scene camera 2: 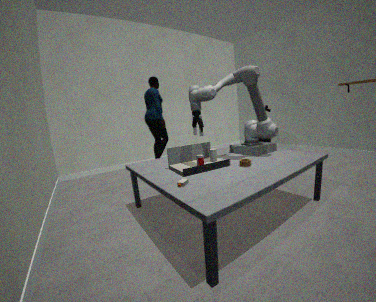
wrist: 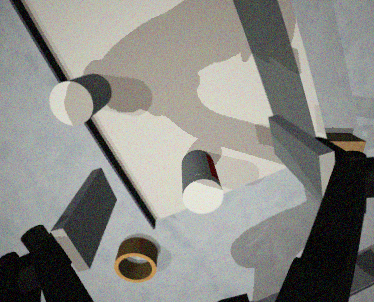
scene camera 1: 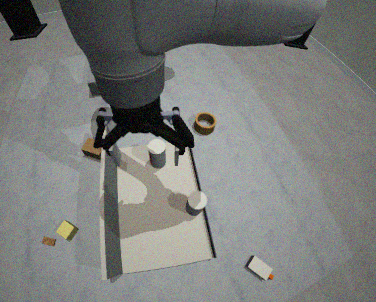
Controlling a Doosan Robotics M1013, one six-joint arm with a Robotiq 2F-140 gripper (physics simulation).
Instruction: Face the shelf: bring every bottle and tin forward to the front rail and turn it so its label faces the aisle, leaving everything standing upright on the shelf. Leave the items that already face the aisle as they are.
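Places are measured from the arm's base along level axes (x ahead, y left, z up), in metres.
Pixels of known places: gripper, fingertip midpoint: (scene camera 2: 198, 135) (wrist: 188, 160) (scene camera 1: 147, 160); arm's base at its link origin: (scene camera 2: 251, 144).
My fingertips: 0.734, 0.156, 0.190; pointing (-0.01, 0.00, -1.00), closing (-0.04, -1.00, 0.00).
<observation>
For each thing: its middle in the pictures, then the offset to it from my fingertips, as dx, dy, dz. "spot": a spot on its surface instead. Level surfaces: height alone.
- rear can at the middle of its body: (wrist: 199, 178) (scene camera 1: 157, 154) (scene camera 2: 213, 155) -0.125, +0.015, -0.191
- shelf board at its surface level: dz -0.246
- back panel at a spot on its surface: (wrist: 265, 45) (scene camera 2: 189, 153) spot: +0.043, -0.130, -0.169
- front can at the middle of its body: (wrist: 84, 96) (scene camera 1: 195, 204) (scene camera 2: 200, 161) +0.062, +0.132, -0.196
- orange ring at the middle of its body: (wrist: 136, 260) (scene camera 1: 204, 123) (scene camera 2: 245, 162) -0.317, +0.229, -0.256
- wooden block at the middle of its body: (wrist: 333, 151) (scene camera 1: 95, 149) -0.200, -0.249, -0.256
- yellow cube at the middle of its body: (scene camera 1: 67, 230) +0.124, -0.314, -0.262
- small brown piece at the middle of its body: (scene camera 1: 48, 241) +0.162, -0.390, -0.277
- white box at the middle of its body: (scene camera 1: 260, 269) (scene camera 2: 182, 183) +0.302, +0.341, -0.267
The rear can (scene camera 1: 157, 156) (scene camera 2: 214, 154) (wrist: 201, 177) stands upright on the shelf board (scene camera 1: 165, 250) (wrist: 100, 30), set back from the black front rail (scene camera 1: 209, 230) (scene camera 2: 200, 169) (wrist: 120, 172). Its red label partly shows in the wrist view, on the side towards the back panel (scene camera 1: 112, 220) (scene camera 2: 187, 154) (wrist: 265, 45). The front can (scene camera 1: 196, 203) (scene camera 2: 200, 160) (wrist: 82, 100) stands upright at the rail; its red label faces the aisle in scene camera 2. My gripper (scene camera 1: 143, 154) (scene camera 2: 198, 133) (wrist: 188, 160) is open and empty, high above the rear can's end of the shelf.
An orange ring (scene camera 1: 205, 132) (scene camera 2: 245, 163) (wrist: 136, 279) lies beyond the shelf's end. A wooden block (scene camera 1: 91, 148) (wrist: 350, 145) lies behind the back panel, as do a yellow cube (scene camera 1: 66, 230) and a small brown piece (scene camera 1: 49, 241). A white box (scene camera 1: 259, 267) (scene camera 2: 183, 182) lies on the aisle side.
</observation>
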